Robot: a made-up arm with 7 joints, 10 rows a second.
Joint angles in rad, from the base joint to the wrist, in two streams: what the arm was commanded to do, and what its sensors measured. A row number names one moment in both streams.
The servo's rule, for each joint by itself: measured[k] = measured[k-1] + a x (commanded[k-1-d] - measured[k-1]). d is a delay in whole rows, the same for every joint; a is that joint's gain. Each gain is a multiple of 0.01, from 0.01 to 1. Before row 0 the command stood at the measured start. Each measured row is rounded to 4 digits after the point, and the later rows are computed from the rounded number. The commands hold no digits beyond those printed.
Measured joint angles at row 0:
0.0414, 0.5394, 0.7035, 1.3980, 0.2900, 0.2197, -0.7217
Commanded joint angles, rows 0 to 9:
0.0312, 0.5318, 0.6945, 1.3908, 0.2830, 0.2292, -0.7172
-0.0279, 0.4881, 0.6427, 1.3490, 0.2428, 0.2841, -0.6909
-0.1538, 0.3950, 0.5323, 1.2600, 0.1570, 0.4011, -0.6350
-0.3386, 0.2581, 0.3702, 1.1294, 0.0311, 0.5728, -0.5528
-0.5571, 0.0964, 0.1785, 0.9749, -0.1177, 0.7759, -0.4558
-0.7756, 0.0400, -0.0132, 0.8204, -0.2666, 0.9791, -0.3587
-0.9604, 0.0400, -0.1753, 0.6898, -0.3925, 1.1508, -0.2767
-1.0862, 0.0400, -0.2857, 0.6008, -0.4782, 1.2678, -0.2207
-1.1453, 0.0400, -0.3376, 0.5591, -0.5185, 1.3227, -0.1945
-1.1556, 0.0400, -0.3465, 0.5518, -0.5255, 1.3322, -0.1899
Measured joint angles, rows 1 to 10:
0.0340, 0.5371, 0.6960, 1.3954, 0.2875, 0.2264, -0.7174
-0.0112, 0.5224, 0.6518, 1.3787, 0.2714, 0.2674, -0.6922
-0.1153, 0.4842, 0.5526, 1.3360, 0.2302, 0.3623, -0.6379
-0.2783, 0.4164, 0.4012, 1.2616, 0.1585, 0.5118, -0.5571
-0.4818, 0.3204, 0.2164, 1.1584, 0.0591, 0.6993, -0.4609
-0.6963, 0.2363, 0.0258, 1.0367, -0.0582, 0.8980, -0.3638
-0.8891, 0.1774, -0.1411, 0.9118, -0.1785, 1.0775, -0.2811
-1.0330, 0.1362, -0.2611, 0.7998, -0.2864, 1.2126, -0.2237
-1.1150, 0.1073, -0.3246, 0.7131, -0.3700, 1.2908, -0.1960
-1.1446, 0.0871, -0.3428, 0.6550, -0.4260, 1.3202, -0.1902
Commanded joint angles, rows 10 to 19:
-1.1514, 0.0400, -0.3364, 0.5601, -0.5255, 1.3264, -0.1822
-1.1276, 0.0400, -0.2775, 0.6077, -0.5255, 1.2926, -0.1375
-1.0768, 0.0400, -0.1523, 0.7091, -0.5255, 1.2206, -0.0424
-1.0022, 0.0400, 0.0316, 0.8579, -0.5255, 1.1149, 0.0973
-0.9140, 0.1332, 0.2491, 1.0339, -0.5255, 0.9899, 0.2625
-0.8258, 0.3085, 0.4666, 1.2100, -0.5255, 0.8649, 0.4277
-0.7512, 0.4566, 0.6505, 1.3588, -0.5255, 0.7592, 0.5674
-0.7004, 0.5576, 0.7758, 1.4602, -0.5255, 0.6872, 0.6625
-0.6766, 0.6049, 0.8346, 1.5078, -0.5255, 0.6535, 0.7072
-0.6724, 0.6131, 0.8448, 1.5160, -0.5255, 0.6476, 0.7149
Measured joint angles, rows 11 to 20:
-1.1496, 0.0730, -0.3375, 0.6208, -0.4618, 1.3246, -0.1826
-1.1335, 0.0631, -0.2877, 0.6161, -0.4847, 1.3019, -0.1398
-1.0921, 0.0562, -0.1753, 0.6496, -0.4994, 1.2442, -0.0473
-1.0265, 0.0513, -0.0036, 0.7246, -0.5088, 1.1524, 0.0901
-0.9444, 0.0759, 0.2061, 0.8359, -0.5148, 1.0370, 0.2539
-0.8578, 0.1457, 0.4223, 0.9706, -0.5187, 0.9148, 0.4190
-0.7800, 0.2390, 0.6117, 1.1104, -0.5211, 0.8043, 0.5600
-0.7219, 0.3346, 0.7479, 1.2363, -0.5227, 0.7212, 0.6574
-0.6888, 0.4157, 0.8199, 1.3340, -0.5237, 0.6731, 0.7047
-0.6768, 0.4749, 0.8406, 1.3995, -0.5243, 0.6550, 0.7144

